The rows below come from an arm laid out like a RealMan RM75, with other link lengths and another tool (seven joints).
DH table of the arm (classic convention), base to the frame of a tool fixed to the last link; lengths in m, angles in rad. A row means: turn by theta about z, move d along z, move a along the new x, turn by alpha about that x. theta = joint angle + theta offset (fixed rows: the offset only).
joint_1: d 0.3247  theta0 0  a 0  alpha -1.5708
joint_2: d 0  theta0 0  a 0  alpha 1.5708
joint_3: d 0.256  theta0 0  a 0  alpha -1.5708
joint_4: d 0  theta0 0  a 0  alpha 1.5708
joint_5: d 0.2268  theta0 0  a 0  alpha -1.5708
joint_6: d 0  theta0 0  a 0  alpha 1.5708
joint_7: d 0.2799  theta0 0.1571  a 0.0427  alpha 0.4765
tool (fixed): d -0.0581  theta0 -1.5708  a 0  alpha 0
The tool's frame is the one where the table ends.
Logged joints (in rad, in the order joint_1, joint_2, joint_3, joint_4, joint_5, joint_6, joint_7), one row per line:
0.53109 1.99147 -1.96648 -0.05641 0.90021 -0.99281 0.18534
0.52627 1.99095 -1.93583 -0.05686 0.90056 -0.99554 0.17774
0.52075 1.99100 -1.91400 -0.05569 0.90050 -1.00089 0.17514
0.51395 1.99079 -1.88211 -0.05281 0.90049 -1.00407 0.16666
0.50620 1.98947 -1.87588 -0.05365 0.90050 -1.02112 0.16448
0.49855 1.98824 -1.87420 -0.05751 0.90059 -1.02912 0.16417
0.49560 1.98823 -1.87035 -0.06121 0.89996 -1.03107 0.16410
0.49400 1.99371 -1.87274 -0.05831 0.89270 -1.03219 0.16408
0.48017 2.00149 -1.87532 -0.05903 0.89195 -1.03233 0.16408
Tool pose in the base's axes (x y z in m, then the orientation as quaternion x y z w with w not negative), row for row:
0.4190 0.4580 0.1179 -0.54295 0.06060 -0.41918 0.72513
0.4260 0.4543 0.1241 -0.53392 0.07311 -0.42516 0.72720
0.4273 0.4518 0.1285 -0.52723 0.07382 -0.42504 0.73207
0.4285 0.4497 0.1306 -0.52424 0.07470 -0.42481 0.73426
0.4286 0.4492 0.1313 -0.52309 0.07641 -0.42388 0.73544
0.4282 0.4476 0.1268 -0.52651 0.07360 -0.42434 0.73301
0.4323 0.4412 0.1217 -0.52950 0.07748 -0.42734 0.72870
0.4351 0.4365 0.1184 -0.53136 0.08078 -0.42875 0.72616
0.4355 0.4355 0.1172 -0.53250 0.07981 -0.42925 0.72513
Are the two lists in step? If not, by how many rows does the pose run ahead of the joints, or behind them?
The pose runs 2 rows ahead of the joints: the pose in row i belongs to the joints in row i + 2.
